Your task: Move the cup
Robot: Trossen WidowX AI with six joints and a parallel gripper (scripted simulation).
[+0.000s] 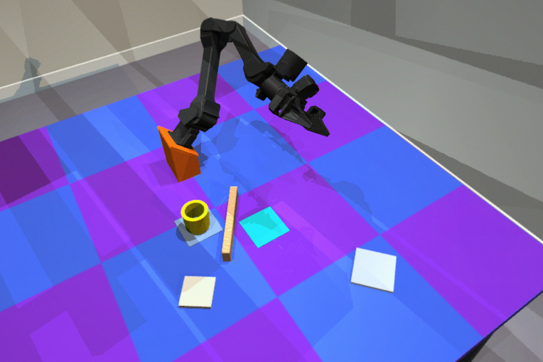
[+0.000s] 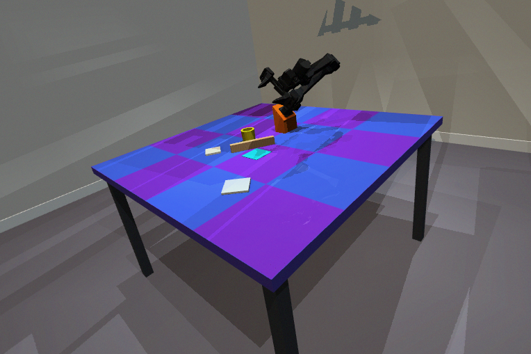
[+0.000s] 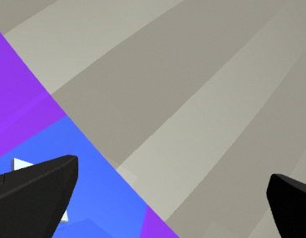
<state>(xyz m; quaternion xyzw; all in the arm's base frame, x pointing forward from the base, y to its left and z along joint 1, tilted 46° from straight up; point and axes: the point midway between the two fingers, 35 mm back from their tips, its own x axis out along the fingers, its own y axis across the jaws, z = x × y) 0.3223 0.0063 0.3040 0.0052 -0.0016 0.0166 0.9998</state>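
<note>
Right now the yellow cup is 14 cm behind my gripper tip, 29 cm to the right of it and 26 cm below it. From my gripper tip the other things lie so: white tile 23 cm ahead, 1 cm to the left, 29 cm below; then wooden bar 9 cm behind, 22 cm to the right, 28 cm below; then cyan pad 3 cm behind, 15 cm to the right, 30 cm below.
</note>
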